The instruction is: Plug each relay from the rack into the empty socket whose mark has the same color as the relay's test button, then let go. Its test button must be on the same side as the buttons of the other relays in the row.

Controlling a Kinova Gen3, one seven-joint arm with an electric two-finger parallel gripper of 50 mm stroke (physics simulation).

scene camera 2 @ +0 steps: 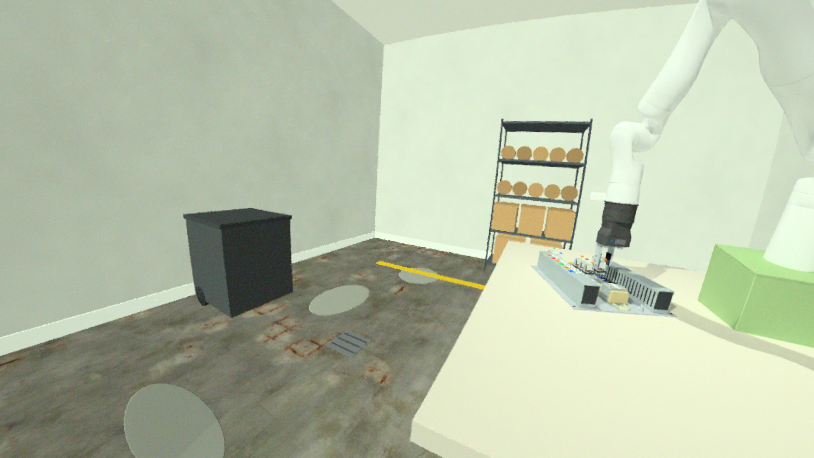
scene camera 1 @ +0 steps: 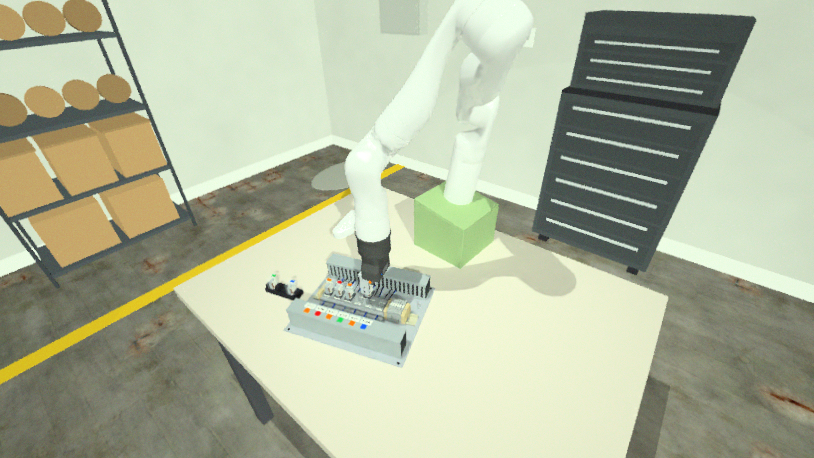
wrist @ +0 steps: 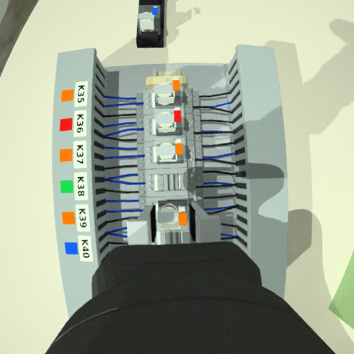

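Pixels of known places: gripper, fingertip midpoint: (scene camera 2: 601,264) (scene camera 1: 368,288); arm's base, origin of the base link: (scene camera 2: 789,263) (scene camera 1: 458,196).
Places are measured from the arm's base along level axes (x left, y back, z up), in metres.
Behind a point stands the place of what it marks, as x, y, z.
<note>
My gripper (scene camera 1: 368,287) {-0.075, -0.409, -0.080} (scene camera 2: 603,263) {-0.075, -0.409, -0.080} (wrist: 172,216) is shut on the relay with an orange test button (wrist: 167,214). It holds the relay upright, low over the row, level with the orange K39 mark (wrist: 68,218). The relay's button is on the right in the wrist view, like the buttons of the three relays at K35, K36 and K37. Whether it is fully seated is hidden. The K38 socket (wrist: 170,182), with a green mark (wrist: 66,186), is empty. The K40 socket (wrist: 170,238), with a blue mark (wrist: 71,248), is partly hidden by my gripper. A blue-button relay (scene camera 1: 292,286) {-0.287, -0.467, -0.117} (wrist: 146,22) and a green-button relay (scene camera 1: 273,281) {-0.351, -0.475, -0.119} stand in the black rack (wrist: 150,43).
Two grey slotted wire ducts (wrist: 77,165) (wrist: 262,150) flank the row, with wires running to the sockets. Seated relays (wrist: 164,96) (wrist: 165,123) (wrist: 166,153) stand beyond the K38 socket. The green robot base block (scene camera 1: 455,227) {0.046, -0.135, -0.023} is behind the panel on the table (scene camera 1: 483,364) {0.241, -0.429, -0.161}.
</note>
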